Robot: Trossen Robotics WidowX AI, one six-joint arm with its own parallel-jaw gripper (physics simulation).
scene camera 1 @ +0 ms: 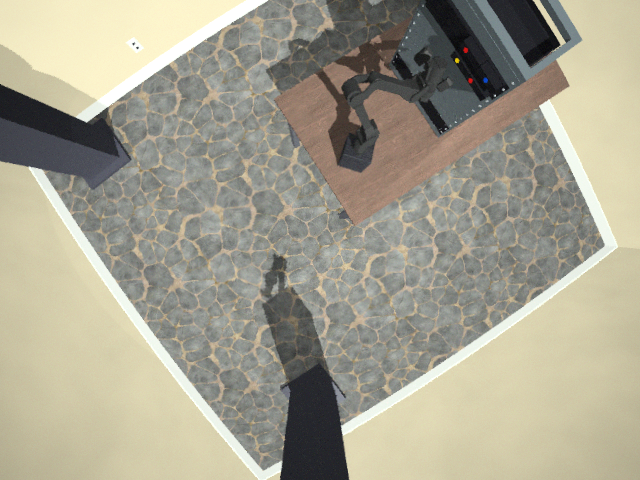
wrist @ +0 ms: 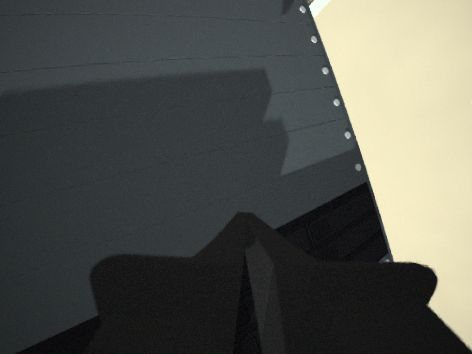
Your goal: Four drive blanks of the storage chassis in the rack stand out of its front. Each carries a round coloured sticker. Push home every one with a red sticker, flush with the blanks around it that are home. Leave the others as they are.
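Note:
The storage chassis is a row of black drive blanks in the grey rack (scene camera 1: 439,118). In the scene view a red sticker (scene camera 1: 465,50) is uppermost, with a yellow sticker (scene camera 1: 456,60) below left of it. A second red sticker (scene camera 1: 470,80) and a blue sticker (scene camera 1: 485,80) are lower. How far each blank stands out cannot be told. My gripper (scene camera 1: 447,81) (wrist: 244,219) is shut and empty, in front of the rack, left of the stickers in the scene view. In the wrist view its tips are over a grey panel (wrist: 125,175), beside a dark slotted section (wrist: 340,227); no stickers show there.
The rack stands on a brown table (scene camera 1: 392,175), which also carries the arm's base (scene camera 1: 356,155). Screw heads line the panel's right edge in the wrist view, with a pale wall (wrist: 410,125) beyond. An open-topped grey frame (scene camera 1: 555,60) adjoins the rack at upper right.

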